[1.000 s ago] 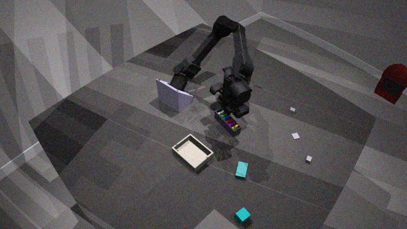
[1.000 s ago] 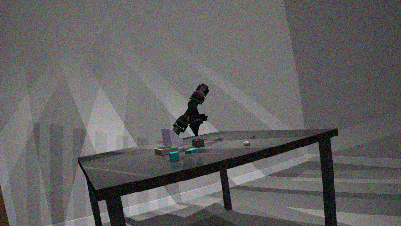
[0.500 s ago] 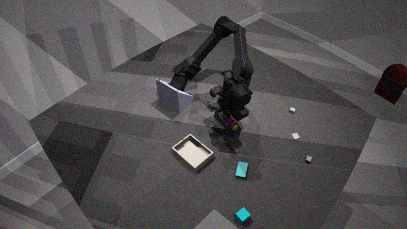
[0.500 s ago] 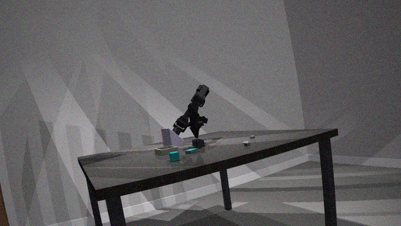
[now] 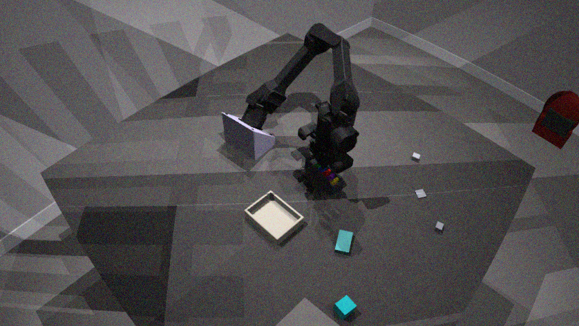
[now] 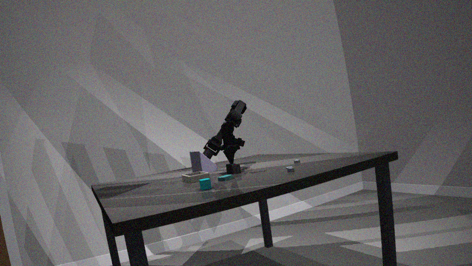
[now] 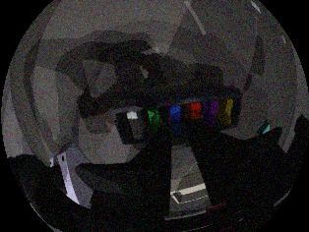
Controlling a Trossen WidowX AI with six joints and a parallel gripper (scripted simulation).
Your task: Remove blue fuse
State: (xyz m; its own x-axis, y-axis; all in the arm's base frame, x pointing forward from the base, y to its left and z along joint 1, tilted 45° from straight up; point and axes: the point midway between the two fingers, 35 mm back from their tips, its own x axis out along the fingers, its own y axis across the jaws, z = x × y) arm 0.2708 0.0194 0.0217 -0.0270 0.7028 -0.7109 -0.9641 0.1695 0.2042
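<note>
My gripper tip is now 20 mm above the blue fuse. Also, from my gripper tip: tray 220 mm to the right, 40 mm below; flat teal block 190 mm ahead, 150 mm to the right, 40 mm below; teal cube 310 mm ahead, 310 mm to the right, 30 mm below.
</note>
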